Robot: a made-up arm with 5 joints.
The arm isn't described. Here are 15 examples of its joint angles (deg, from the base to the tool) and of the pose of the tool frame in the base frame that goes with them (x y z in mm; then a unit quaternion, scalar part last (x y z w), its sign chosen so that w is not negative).
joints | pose
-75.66 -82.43 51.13 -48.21 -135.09 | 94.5 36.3 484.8 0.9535 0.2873 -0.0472 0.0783
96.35 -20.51 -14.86 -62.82 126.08 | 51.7 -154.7 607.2 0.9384 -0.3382 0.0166 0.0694
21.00 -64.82 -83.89 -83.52 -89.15 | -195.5 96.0 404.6 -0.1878 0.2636 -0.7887 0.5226
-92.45 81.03 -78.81 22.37 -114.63 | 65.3 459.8 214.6 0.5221 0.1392 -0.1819 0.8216
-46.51 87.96 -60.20 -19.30 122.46 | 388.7 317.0 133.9 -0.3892 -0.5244 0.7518 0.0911
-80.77 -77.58 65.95 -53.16 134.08 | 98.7 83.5 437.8 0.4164 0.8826 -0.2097 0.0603
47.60 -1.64 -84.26 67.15 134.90 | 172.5 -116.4 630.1 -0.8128 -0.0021 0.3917 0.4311
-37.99 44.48 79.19 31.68 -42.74 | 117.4 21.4 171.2 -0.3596 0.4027 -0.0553 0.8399
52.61 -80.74 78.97 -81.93 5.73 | 110.7 -57.3 404.4 -0.4653 -0.8834 -0.0231 0.0499
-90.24 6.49 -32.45 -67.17 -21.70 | 83.9 260.7 573.1 -0.8418 0.5391 0.0148 0.0229
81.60 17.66 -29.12 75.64 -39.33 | 118.7 -337.4 392.5 -0.0755 -0.2103 -0.8595 0.4597
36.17 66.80 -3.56 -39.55 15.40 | 368.4 -223.0 103.7 -0.2258 -0.4981 -0.1709 0.8196
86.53 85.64 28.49 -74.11 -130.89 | 81.4 -204.3 20.2 -0.1690 0.3872 0.8512 0.3116
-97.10 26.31 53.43 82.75 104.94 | 68.0 136.8 199.6 -0.0261 -0.5907 -0.7951 0.1349
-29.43 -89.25 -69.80 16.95 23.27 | -221.7 -177.7 399.3 -0.0701 0.8957 0.1853 0.3982
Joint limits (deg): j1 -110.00..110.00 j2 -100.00..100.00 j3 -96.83..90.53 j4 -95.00..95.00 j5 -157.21..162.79
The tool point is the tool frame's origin. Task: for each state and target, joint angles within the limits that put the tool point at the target. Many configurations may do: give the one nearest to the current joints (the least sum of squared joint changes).
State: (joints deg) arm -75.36 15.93 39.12 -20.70 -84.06
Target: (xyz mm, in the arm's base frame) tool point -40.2 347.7 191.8
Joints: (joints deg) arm -109.88 41.92 9.22 -22.66 -84.06
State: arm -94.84 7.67 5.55 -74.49 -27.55
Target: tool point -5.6 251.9 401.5
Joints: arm -109.88 -6.04 36.57 -84.17 -27.55
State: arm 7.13 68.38 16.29 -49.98 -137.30
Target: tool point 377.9 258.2 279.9
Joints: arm -41.79 39.69 -2.39 -54.77 -137.30
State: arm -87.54 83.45 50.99 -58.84 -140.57
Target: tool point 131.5 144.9 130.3
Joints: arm -72.35 50.16 72.73 -70.87 -140.57
